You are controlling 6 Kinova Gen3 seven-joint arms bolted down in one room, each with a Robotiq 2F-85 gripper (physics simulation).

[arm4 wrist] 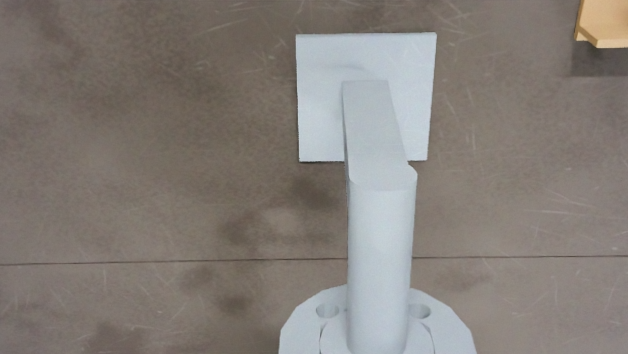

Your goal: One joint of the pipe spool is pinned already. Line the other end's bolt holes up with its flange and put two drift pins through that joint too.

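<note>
A light grey flange (300, 332) shows in part at the bottom edge of the arm4 wrist view, right of the middle. Two round bolt holes show in it, one on each side of the pipe, and no pin is seen in either. A grey pipe (381, 265) runs from the flange up the view. A grey post (371, 122) meets the pipe's upper end and goes down to a square grey base plate (320, 125) on the floor. The mating face, any other flange and the drift pins do not show. No gripper fingers show.
Part of a tan wooden-looking holder (607, 37) stands at the top right corner, with a dark shadow below it. The brown, scratched floor (150, 150) has a thin dark seam running across the lower part of the view.
</note>
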